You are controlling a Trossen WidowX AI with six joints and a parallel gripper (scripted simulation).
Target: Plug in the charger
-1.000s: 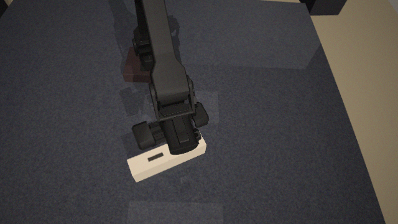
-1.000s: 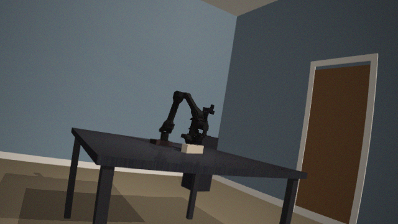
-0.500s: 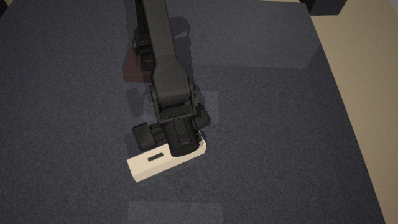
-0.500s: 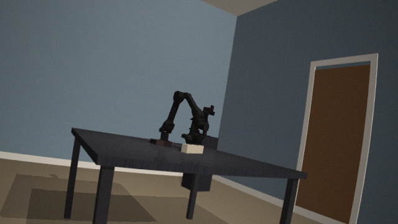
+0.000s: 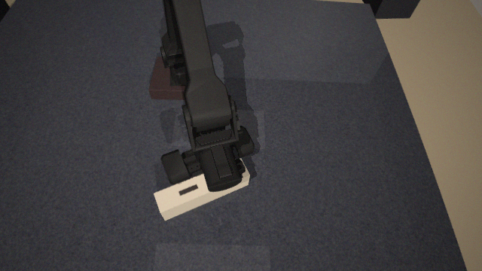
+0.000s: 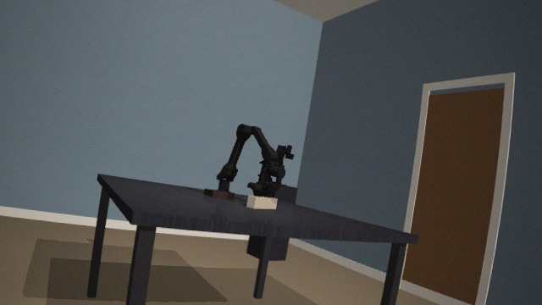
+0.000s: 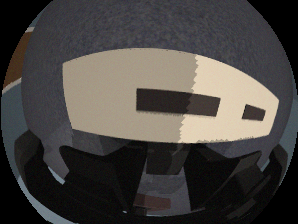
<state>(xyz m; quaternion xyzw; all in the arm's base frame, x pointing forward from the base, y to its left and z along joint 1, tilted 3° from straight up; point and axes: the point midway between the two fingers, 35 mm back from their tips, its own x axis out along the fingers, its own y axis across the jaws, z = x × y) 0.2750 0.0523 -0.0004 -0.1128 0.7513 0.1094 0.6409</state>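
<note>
My gripper tip is 20 mm short of the two-prong charger, 10 mm to the right of it and 10 mm below it.
</note>
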